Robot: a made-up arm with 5 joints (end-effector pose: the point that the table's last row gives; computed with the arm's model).
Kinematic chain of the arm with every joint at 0, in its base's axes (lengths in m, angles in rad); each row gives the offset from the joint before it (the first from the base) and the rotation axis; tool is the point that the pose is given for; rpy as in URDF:
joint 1: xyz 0 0 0.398 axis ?
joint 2: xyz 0 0 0 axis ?
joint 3: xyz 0.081 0 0.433 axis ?
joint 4: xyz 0.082 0 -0.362 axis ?
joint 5: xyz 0.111 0 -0.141 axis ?
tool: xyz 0 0 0 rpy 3.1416 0 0
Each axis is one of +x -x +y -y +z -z.
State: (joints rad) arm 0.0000 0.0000 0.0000 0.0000 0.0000
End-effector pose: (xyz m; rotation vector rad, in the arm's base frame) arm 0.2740 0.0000 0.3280 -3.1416 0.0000 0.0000
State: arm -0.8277 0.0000 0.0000 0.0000 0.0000
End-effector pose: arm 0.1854 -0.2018 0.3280 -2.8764 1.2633 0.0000
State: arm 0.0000 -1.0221 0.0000 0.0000 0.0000
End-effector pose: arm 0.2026 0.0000 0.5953 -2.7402 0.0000 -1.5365
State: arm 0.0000 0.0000 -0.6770 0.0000 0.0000
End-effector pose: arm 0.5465 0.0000 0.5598 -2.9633 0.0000 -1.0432
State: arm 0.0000 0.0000 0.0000 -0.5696 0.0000
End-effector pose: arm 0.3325 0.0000 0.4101 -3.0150 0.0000 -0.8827
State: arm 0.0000 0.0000 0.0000 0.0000 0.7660
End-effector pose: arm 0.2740 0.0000 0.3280 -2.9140 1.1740 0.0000
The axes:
joint 1: +z
joint 2: +y
joint 3: +y
joint 4: +y
joint 5: -z

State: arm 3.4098 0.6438 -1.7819 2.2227 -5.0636
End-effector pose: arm -0.5929 -0.1630 0.4543 1.0017 1.9446 0.8925
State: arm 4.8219 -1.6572 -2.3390 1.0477 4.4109
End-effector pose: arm -0.0926 0.8421 0.7768 0.1893 0.0395 -0.1914
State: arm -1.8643 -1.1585 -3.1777 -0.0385 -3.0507
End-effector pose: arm 0.2606 0.8624 0.6444 -1.1516 -0.7764 -1.5188
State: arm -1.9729 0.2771 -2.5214 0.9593 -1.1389
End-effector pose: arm -0.2328 -0.5473 1.1490 1.6976 -0.7520 0.0207
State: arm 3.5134 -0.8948 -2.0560 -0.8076 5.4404
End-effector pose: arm 0.4389 0.1711 1.1539 -0.3552 0.5111 -0.4558
